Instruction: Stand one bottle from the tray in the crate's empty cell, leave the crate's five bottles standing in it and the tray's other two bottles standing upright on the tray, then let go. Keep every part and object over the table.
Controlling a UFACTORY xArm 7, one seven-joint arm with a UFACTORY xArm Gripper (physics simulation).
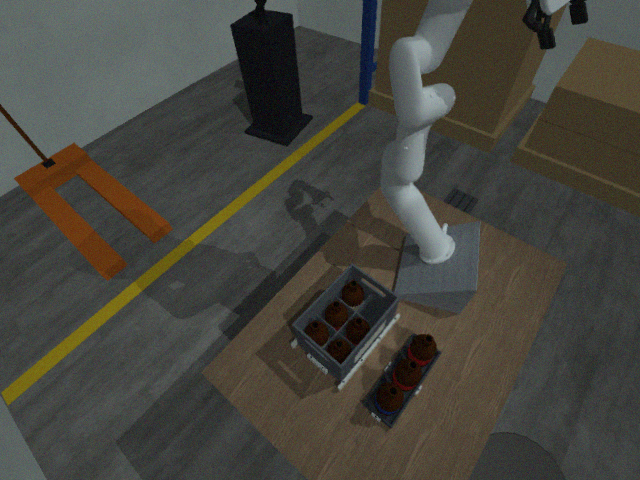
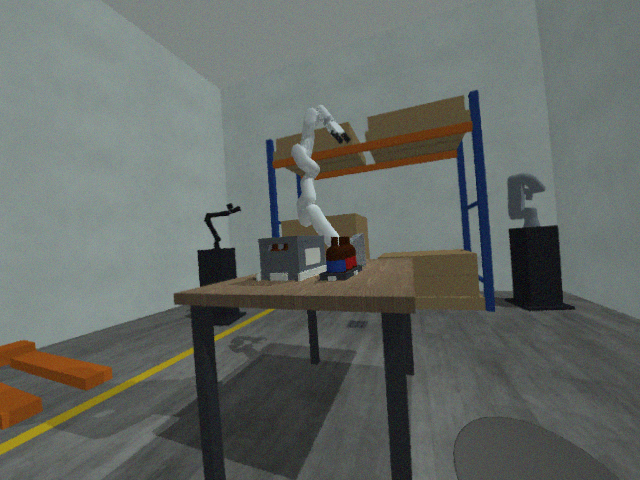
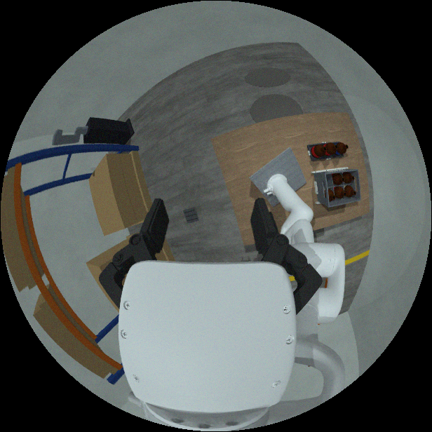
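Pixels of known places: gripper, between the fingertips: (image 1: 564,35) (image 2: 345,141); arm's base, origin of its link: (image 1: 437,249).
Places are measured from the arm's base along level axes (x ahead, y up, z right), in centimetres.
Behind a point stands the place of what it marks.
Note:
A grey crate (image 1: 317,353) @[y 1.0, x 51.6, z 20.2 cm] (image 2: 279,262) @[y -2.5, x 51.6, z 20.1 cm] (image 3: 323,189) stands on the table with five brown bottles upright in it. Its empty cell (image 1: 372,306) @[y -8.9, x 26.1, z 12.9 cm] is the corner one nearest the robot base, on the tray's side. A dark narrow tray (image 1: 387,420) @[y -9.2, x 57.0, z -5.0 cm] (image 2: 330,274) @[y -7.5, x 57.3, z -1.1 cm] beside the crate holds three upright brown bottles in a row: one with a red label (image 1: 422,348) @[y 2.4, x 37.0, z -6.3 cm] nearest the base, another red one (image 1: 407,375) @[y 2.4, x 46.0, z -5.1 cm] in the middle, and a blue one (image 1: 389,397) @[y 3.7, x 53.8, z -2.7 cm] (image 2: 336,265) @[y -4.5, x 56.2, z -3.5 cm] at the far end. My gripper (image 1: 562,31) @[y 68.1, x -11.8, z -8.0 cm] (image 2: 342,138) @[y 68.1, x -11.8, z -8.0 cm] (image 3: 208,208) is open and empty, high up and far from crate and tray.
The wooden table (image 1: 496,330) @[y -9.8, x 15.4, z -27.3 cm] (image 2: 310,302) @[y -11.6, x 81.6, z 1.7 cm] (image 3: 235,145) carries the grey base block (image 1: 439,279) @[y 1.2, x 12.1, z -4.1 cm] (image 3: 295,167). A blue and orange rack (image 2: 480,206) (image 3: 65,147) with cardboard boxes (image 2: 418,126) stands behind the table. More boxes (image 1: 584,124) (image 3: 120,192) stand on the floor.

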